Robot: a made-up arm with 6 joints.
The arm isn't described. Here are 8 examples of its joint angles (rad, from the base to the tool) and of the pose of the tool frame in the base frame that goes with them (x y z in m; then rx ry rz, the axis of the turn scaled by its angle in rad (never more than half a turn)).
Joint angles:
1: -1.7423 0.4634 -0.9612 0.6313 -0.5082 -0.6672
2: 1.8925 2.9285 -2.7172 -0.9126 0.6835 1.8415
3: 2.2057 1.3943 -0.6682 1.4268 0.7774 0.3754
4: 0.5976 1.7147 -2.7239 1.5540 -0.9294 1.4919
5: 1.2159 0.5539 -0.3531 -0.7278 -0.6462 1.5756
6: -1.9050 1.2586 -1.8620 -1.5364 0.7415 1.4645
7: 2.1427 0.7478 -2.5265 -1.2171 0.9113 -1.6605
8: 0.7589 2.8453 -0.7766 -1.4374 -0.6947 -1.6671
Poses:
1: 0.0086 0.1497 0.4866 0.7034 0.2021 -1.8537
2: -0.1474 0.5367 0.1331 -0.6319 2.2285 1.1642
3: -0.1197 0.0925 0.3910 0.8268 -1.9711 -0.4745
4: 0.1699 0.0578 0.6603 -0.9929 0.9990 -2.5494
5: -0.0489 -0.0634 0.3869 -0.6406 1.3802 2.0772
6: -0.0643 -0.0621 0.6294 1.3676 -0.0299 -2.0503
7: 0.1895 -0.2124 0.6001 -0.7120 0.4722 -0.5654
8: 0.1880 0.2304 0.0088 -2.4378 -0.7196 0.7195
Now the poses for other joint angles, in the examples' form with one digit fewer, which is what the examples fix.
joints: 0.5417 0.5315 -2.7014 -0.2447 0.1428 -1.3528
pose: -0.360 -0.219 0.523 0.519 -0.245 -1.016
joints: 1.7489 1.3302 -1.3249 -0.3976 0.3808 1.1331
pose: -0.021 0.168 0.509 -0.924 1.969 1.519
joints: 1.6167 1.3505 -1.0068 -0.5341 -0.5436 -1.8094
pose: -0.024 0.175 0.487 -1.169 -0.705 -0.377
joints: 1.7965 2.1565 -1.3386 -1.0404 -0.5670 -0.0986
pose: -0.118 0.393 0.298 -2.065 -0.034 0.943
